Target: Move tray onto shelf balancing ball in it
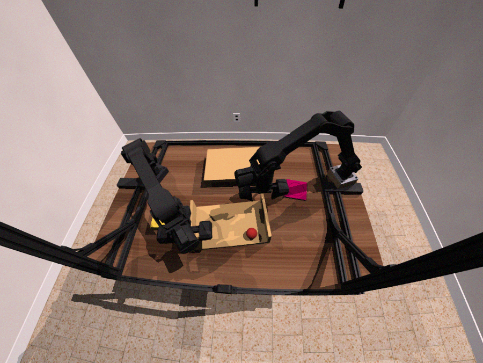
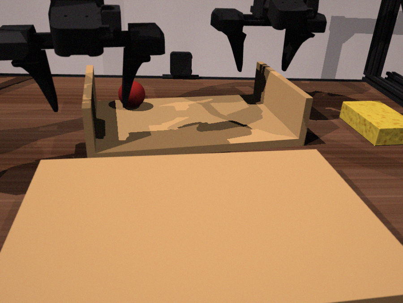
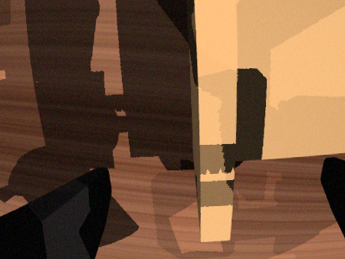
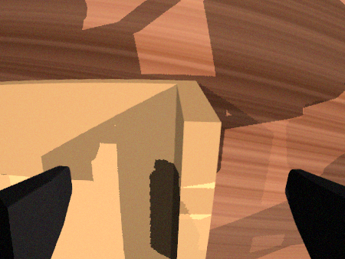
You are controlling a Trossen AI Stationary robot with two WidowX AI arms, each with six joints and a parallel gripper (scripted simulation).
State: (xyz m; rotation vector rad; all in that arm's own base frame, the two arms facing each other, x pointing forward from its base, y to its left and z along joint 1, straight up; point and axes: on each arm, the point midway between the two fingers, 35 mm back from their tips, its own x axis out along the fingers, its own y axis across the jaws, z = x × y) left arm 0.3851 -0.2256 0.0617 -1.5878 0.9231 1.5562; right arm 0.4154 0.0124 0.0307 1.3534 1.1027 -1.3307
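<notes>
My right gripper is now 140 mm past the red ball, 60 mm above it and 40 mm to the right of it. The rest, counted from my right hand: tan tray 130 mm to the left, 90 mm behind, 80 mm below; yellow sponge 440 mm to the left, 80 mm below, 80 mm behind; magenta square object 160 mm to the right, 90 mm below, 90 mm ahead.
</notes>
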